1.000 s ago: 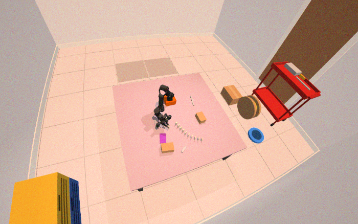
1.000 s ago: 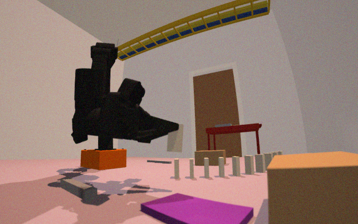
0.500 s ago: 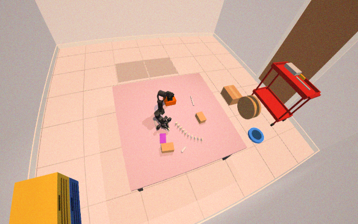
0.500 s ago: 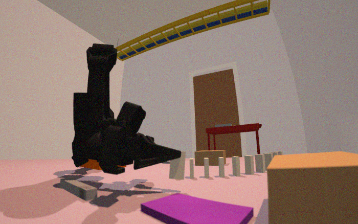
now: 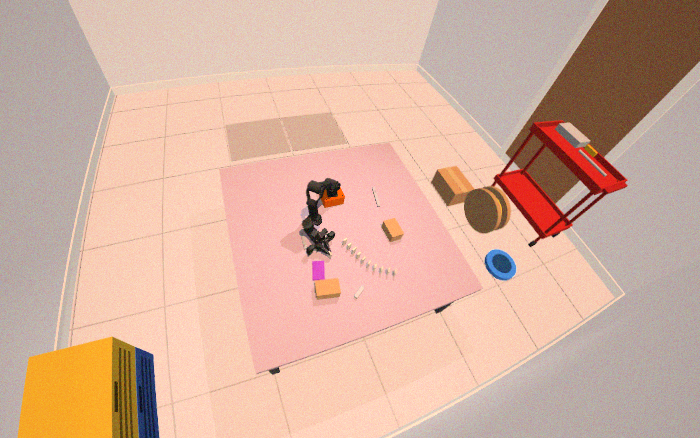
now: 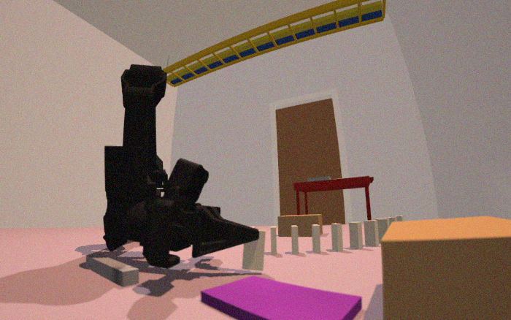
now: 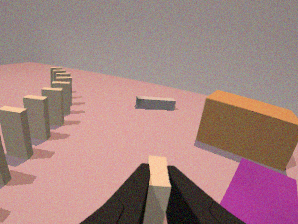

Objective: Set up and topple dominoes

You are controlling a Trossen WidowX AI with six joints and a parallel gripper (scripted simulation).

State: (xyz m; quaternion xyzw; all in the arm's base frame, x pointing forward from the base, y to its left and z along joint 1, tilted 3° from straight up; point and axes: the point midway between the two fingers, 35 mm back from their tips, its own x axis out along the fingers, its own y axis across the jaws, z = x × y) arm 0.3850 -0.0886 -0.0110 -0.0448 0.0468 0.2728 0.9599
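Right now the magenta flat plate is 70 mm to the right of my gripper tip, 70 mm ahead of it and 40 mm below it.
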